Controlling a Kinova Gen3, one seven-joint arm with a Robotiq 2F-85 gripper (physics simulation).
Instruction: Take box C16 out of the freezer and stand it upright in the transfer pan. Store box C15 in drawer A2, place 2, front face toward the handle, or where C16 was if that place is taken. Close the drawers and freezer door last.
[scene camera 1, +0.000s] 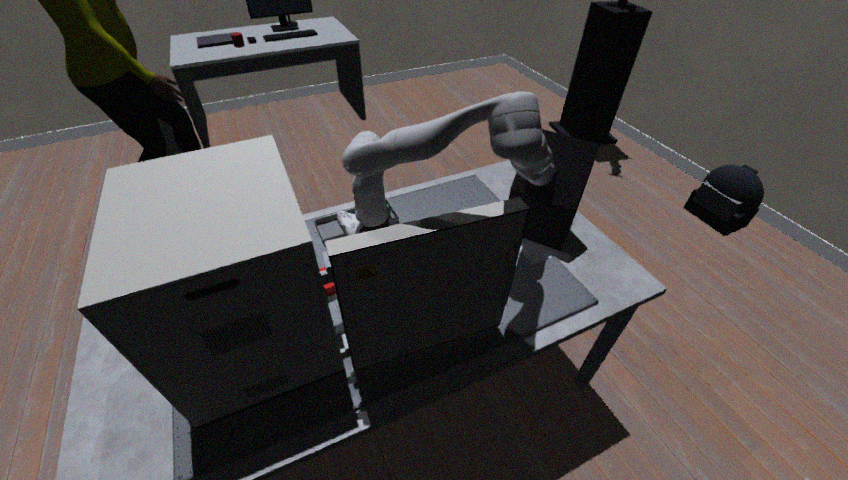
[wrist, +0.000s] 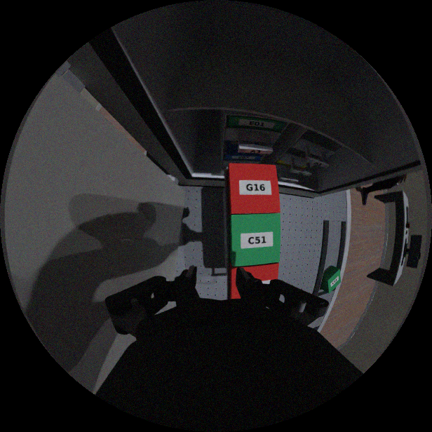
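In the wrist view my gripper (wrist: 216, 274) is partly open with nothing between its fingers; in the scene view the door hides the fingertips. An open drawer sticks out of the freezer (scene camera 1: 196, 220) (wrist: 240, 60), holding red box G16 (wrist: 254, 202), green box C51 (wrist: 256, 252) and, nearest my fingers, a red box (wrist: 252, 273). My right finger covers part of that box, and its label is unreadable. A small green box (wrist: 330, 280) sits at the near end of the dark-rimmed pan (wrist: 325, 245); its label is too small to read surely. The freezer door (scene camera 1: 434, 297) (wrist: 55, 150) stands open.
Inside the freezer, a green box E01 (wrist: 256, 123) and a handle marked A3 (wrist: 255, 150) show behind G16. The open door stands close on the left in the wrist view, with the arm's shadow on it. A person (scene camera 1: 98, 41) stands beyond the freezer, near a desk (scene camera 1: 321, 47).
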